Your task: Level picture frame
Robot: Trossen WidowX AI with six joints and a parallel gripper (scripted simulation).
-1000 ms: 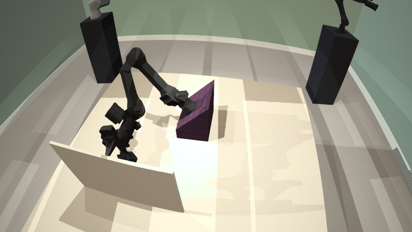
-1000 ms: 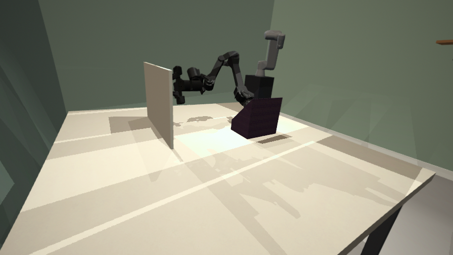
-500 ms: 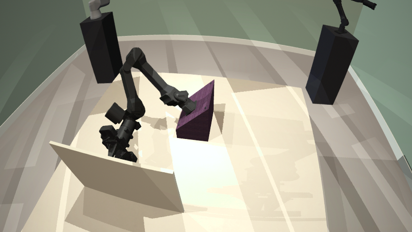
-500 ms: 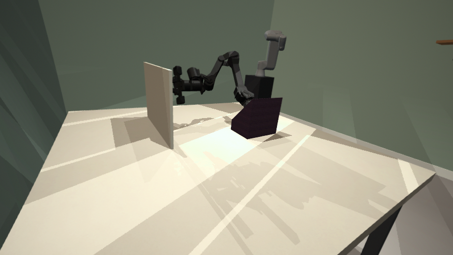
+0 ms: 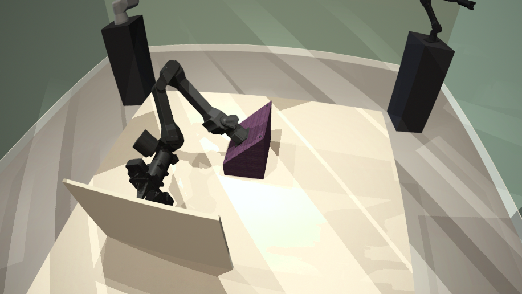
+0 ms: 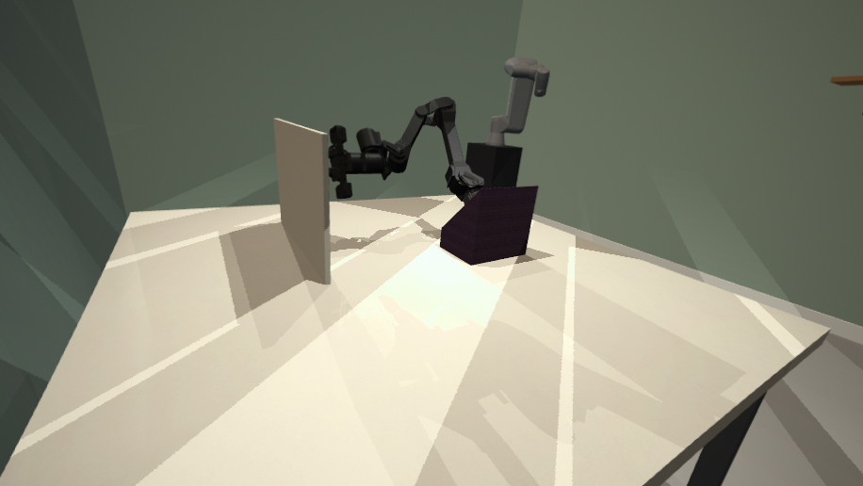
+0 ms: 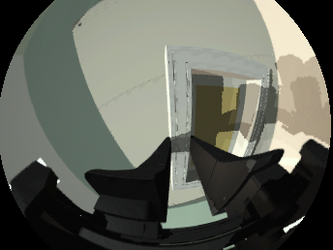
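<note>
The picture frame lies 10 mm ahead of my gripper tip, 10 mm to the left of it and 50 mm below it. Also, from my gripper tip: wall panel: 20 mm ahead, 10 mm to the left, 70 mm below.
</note>
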